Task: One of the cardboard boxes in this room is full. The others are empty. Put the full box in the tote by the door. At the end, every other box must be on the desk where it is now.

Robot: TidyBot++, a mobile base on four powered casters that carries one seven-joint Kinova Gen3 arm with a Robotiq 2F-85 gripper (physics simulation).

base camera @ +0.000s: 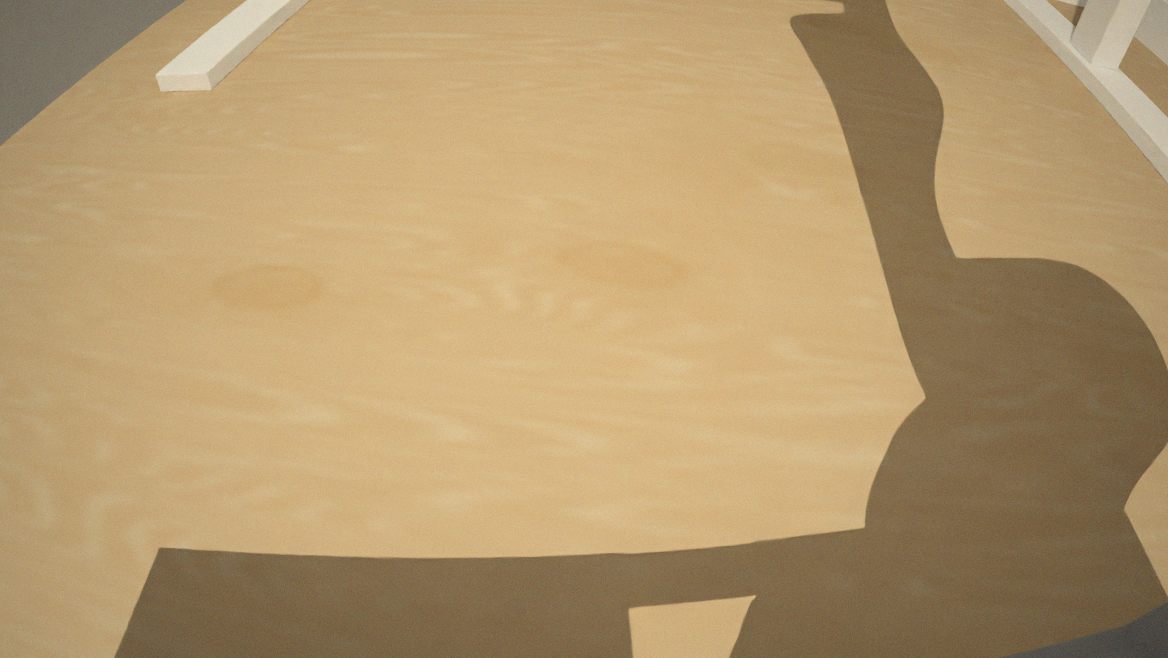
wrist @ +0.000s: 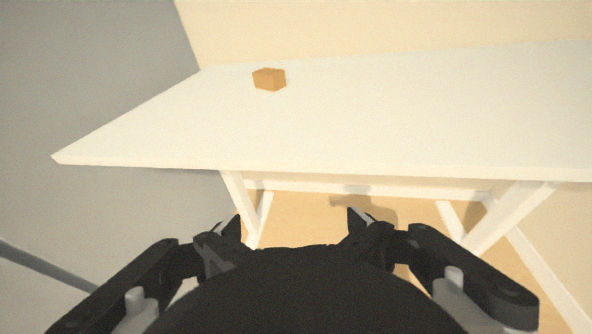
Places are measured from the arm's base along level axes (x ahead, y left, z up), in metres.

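Pixels of known places: gripper, fingertip midpoint: (wrist: 294, 222).
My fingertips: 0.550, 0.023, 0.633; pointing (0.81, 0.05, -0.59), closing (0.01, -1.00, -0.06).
Behind a point stands the place of what it marks, as x, y, z.
A small brown cardboard box (wrist: 269, 80) {1.089, 0.088, 0.587} stands on the white desk (wrist: 350, 115) {0.874, -0.110, 0.554}, near the desk's back left part in the wrist view. It looks closed; whether it is full cannot be told. My gripper (wrist: 294, 222) {0.550, 0.023, 0.633} is open, with its fingers wide apart and no object between them. It is in front of the desk, apart from the box. The other boxes and the tote by the door do not show in either view.
The desk's white legs (wrist: 242, 205) {1.133, 0.355, -0.047} (wrist: 505, 220) {0.910, -0.829, -0.029} stand below its top. White foot bars (base camera: 232, 40) {0.915, 0.388, -0.371} (base camera: 1095, 85) {0.857, -0.801, -0.382} lie on the wooden floor (base camera: 490, 367) {0.393, 0.034, -0.396} ahead of the base. A grey wall (wrist: 90, 65) {1.110, 0.602, 0.676} is at the left, a cream wall (wrist: 375, 25) {1.450, -0.348, 0.654} behind the desk.
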